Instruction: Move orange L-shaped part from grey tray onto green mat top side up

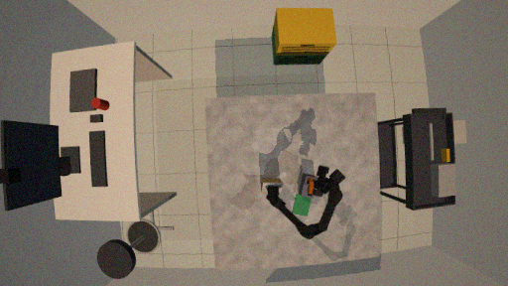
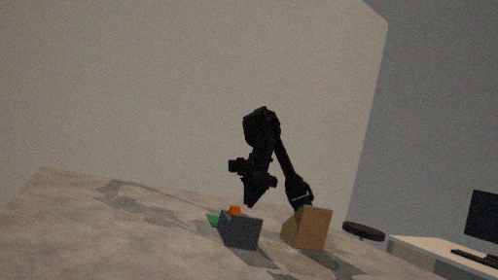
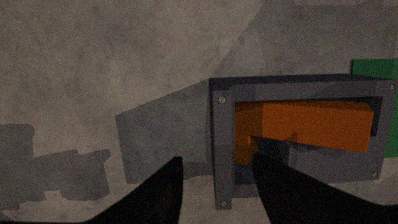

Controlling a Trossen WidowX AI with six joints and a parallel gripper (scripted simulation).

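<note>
The orange L-shaped part is 8 cm below my gripper tip, 5 cm to the right of it and 2 cm behind it. Round my gripper tip: green mat (23 cm to the right, 13 cm below, 4 cm behind).
</note>
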